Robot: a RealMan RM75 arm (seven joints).
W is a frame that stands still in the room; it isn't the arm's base.
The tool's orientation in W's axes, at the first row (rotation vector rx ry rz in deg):
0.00 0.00 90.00
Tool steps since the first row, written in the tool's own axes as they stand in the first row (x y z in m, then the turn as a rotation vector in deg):
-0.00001 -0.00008 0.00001 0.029 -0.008 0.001
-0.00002 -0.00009 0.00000 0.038 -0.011 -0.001
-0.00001 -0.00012 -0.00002 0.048 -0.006 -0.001
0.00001 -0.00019 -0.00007 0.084 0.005 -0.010
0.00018 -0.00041 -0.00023 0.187 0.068 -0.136
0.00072 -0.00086 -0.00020 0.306 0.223 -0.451
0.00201 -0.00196 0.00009 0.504 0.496 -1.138
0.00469 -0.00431 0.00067 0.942 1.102 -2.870
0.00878 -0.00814 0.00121 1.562 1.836 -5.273
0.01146 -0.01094 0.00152 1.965 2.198 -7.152
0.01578 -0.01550 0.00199 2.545 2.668 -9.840
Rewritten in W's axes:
0.00008 -0.00001 0.00001 0.008 0.029 0.001
0.00009 -0.00002 0.00000 0.011 0.038 -0.001
0.00012 -0.00001 -0.00002 0.006 0.048 -0.001
0.00019 0.00001 -0.00007 -0.005 0.084 -0.010
0.00041 0.00018 -0.00023 -0.068 0.187 -0.136
0.00086 0.00072 -0.00020 -0.223 0.306 -0.451
0.00196 0.00201 0.00009 -0.496 0.504 -1.138
0.00431 0.00469 0.00067 -1.102 0.942 -2.870
0.00814 0.00878 0.00121 -1.836 1.562 -5.273
0.01094 0.01146 0.00152 -2.198 1.965 -7.152
0.01550 0.01578 0.00199 -2.668 2.545 -9.840

